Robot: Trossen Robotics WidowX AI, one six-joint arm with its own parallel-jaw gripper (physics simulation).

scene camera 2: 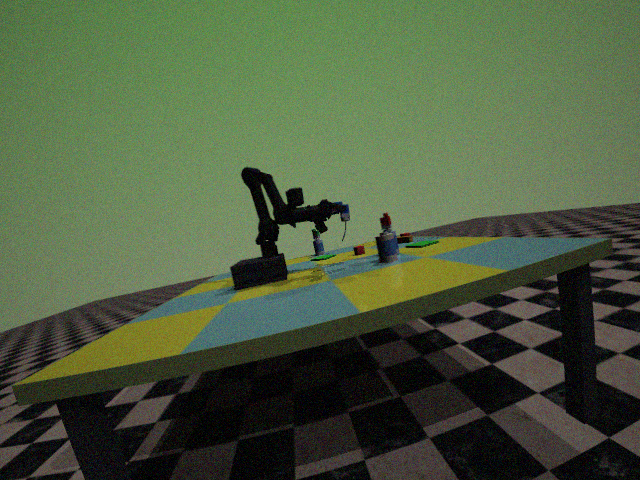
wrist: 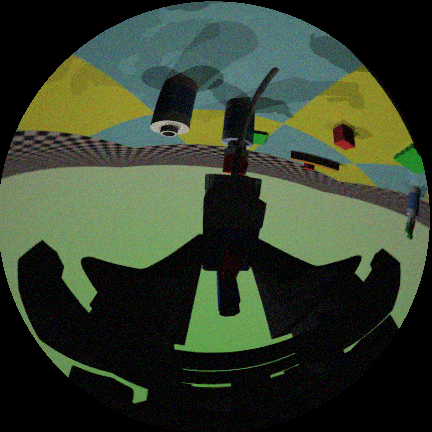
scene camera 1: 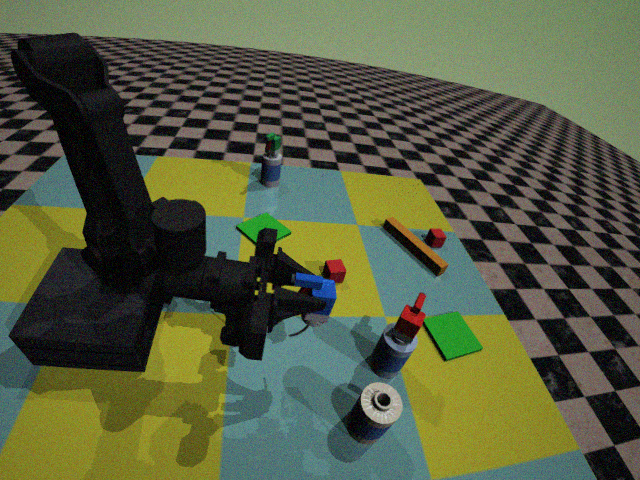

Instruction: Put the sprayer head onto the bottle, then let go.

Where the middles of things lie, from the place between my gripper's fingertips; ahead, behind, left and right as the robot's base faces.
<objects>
The blue bottle (wrist: 172,113) is 17 cm below my hand, 11 cm to the right of it and 9 cm ahead of it.
</objects>
